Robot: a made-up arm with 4 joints.
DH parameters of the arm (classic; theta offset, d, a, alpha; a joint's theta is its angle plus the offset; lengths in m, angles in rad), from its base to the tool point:
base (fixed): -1.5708 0.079 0 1.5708
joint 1: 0 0.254 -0.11 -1.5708
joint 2: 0 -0.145 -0.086 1.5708
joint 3: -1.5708 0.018 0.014 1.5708
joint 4: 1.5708 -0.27 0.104 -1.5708
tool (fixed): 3.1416 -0.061 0 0
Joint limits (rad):
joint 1: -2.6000..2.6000
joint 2: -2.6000..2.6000
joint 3: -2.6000..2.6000
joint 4: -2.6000..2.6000
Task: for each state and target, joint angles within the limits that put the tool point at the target. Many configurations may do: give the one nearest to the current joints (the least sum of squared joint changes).
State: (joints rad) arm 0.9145 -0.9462 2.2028 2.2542
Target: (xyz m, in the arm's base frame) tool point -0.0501 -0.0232 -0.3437
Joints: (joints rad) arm 1.4453 -0.6213 2.5258 2.1462
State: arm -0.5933 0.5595 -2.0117 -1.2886
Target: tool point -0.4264 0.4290 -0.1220
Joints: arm -0.6720 0.9992 -1.4951 -1.1178
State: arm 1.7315 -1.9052 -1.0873 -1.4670
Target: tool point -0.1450 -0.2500 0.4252
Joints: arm 2.4543 -2.1711 -1.4553 -1.6495
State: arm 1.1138 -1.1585 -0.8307 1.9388
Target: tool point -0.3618 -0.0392 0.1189
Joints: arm 1.5828 -0.5999 -0.0019 2.2125
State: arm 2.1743 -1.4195 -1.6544 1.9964
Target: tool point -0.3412 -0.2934 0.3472
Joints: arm 2.6000 -1.2805 -1.3251 2.0184
